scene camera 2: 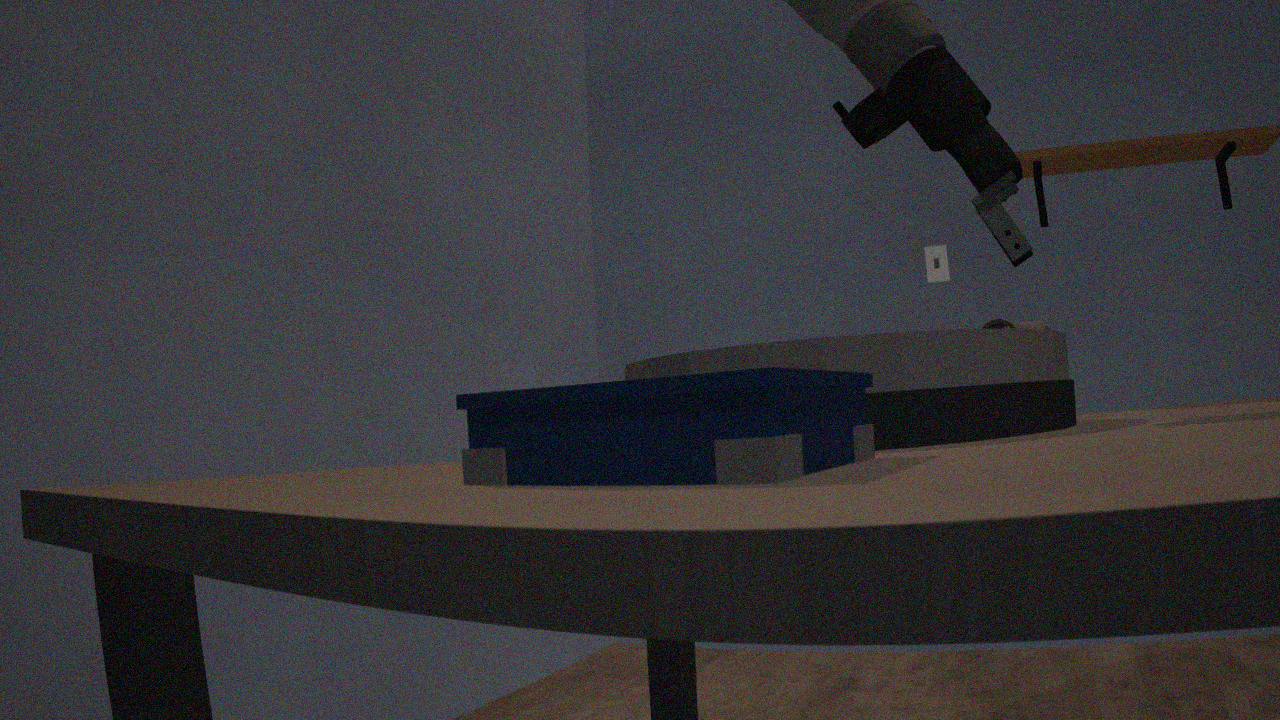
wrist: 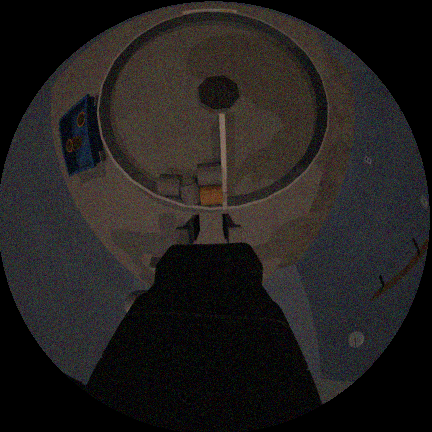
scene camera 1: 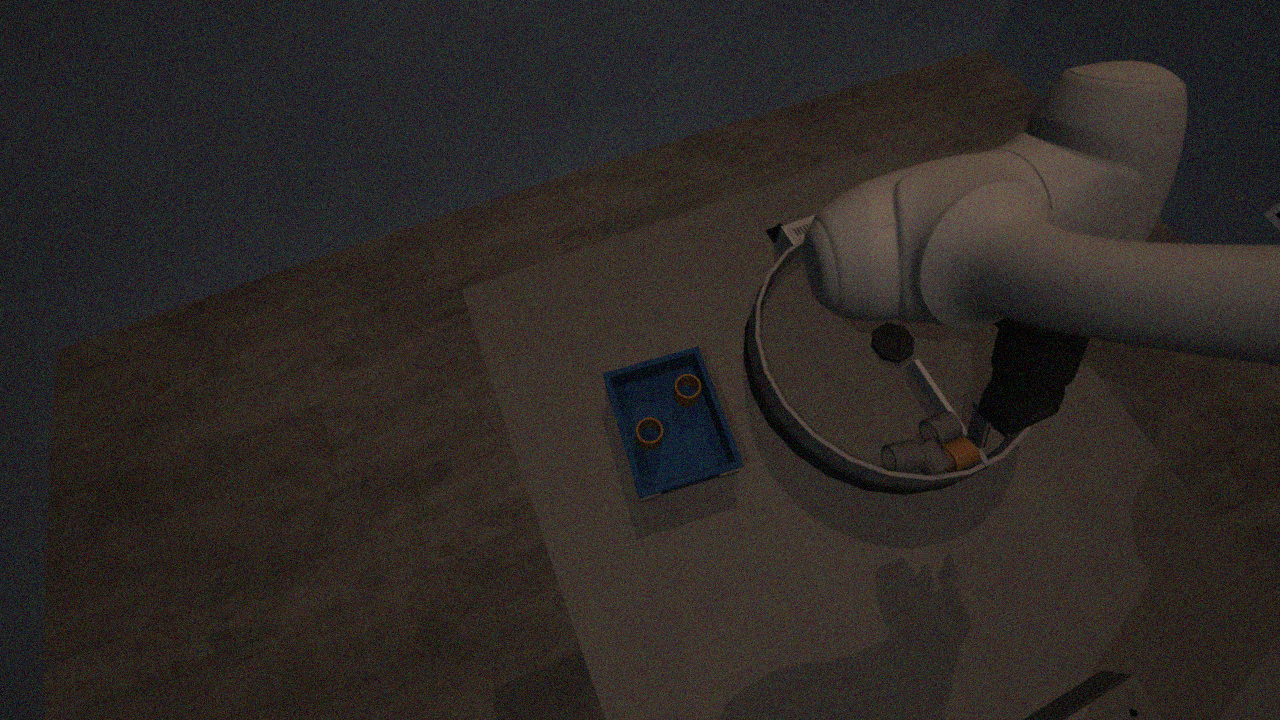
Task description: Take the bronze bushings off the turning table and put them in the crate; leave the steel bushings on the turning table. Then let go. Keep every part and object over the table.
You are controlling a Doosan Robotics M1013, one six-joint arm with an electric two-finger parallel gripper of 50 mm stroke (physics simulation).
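Places are measured from the arm's base along level axes (x ahead, y down, z left), in metres.
Pixels of known places: gripper, fingertip midpoint: (scene camera 2: pixel 1023 258) (wrist: pixel 210 221) (scene camera 1: pixel 988 436).
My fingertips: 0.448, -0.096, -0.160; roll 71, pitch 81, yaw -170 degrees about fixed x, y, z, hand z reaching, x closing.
For each thing: its middle in the pictures, then the offset to it from my fingertips, as dx, dy, dz. "spot": a spot on its surface instead.
- bronze bushing at the middle of its body: (scene camera 1: pixel 957 454) (wrist: pixel 210 193) -0.003, +0.078, -0.002
- steel bushing at the middle of its body: (scene camera 1: pixel 940 428) (wrist: pixel 209 173) +0.036, +0.079, -0.008
- blue crate at the middle of its body: (scene camera 2: pixel 674 429) (scene camera 1: pixel 670 423) (wrist: pixel 78 137) +0.247, +0.125, +0.295
- white bar at a spot on its surface: (wrist: pixel 223 145) (scene camera 1: pixel 937 389) spot: +0.080, +0.070, -0.038
- black hub at the middle of its body: (scene camera 1: pixel 892 342) (wrist: pixel 218 91) +0.172, +0.093, -0.051
One bronze bushing (scene camera 1: pixel 963 453) (wrist: pixel 211 195) lies on its side on the turning table (scene camera 1: pixel 823 376) (scene camera 2: pixel 966 358) (wrist: pixel 155 100), against the white bar near the rim. Several steel bushings lie close around it: one steel bushing (scene camera 1: pixel 939 425) (wrist: pixel 209 174) beside the bar, another (wrist: pixel 189 192) next to the bronze one, another (scene camera 1: pixel 901 456) (wrist: pixel 170 185) farther out. Two bronze bushings, one (scene camera 1: pixel 649 443) and another (scene camera 1: pixel 687 399), are in the blue crate (scene camera 1: pixel 689 454) (scene camera 2: pixel 626 438) (wrist: pixel 87 155). My gripper (scene camera 1: pixel 982 436) (scene camera 2: pixel 1022 259) (wrist: pixel 210 221) is partly open, empty, tilted and above the turning table's rim area.
The white bar (scene camera 1: pixel 935 391) (wrist: pixel 223 145) runs from the black hub (scene camera 1: pixel 892 342) (wrist: pixel 218 93) to the rim. The raised rim surrounds the turning table. The arm (scene camera 1: pixel 984 241) covers its far right part in the first scene view. A dark strip (scene camera 1: pixel 1078 694) lies at the lower right.
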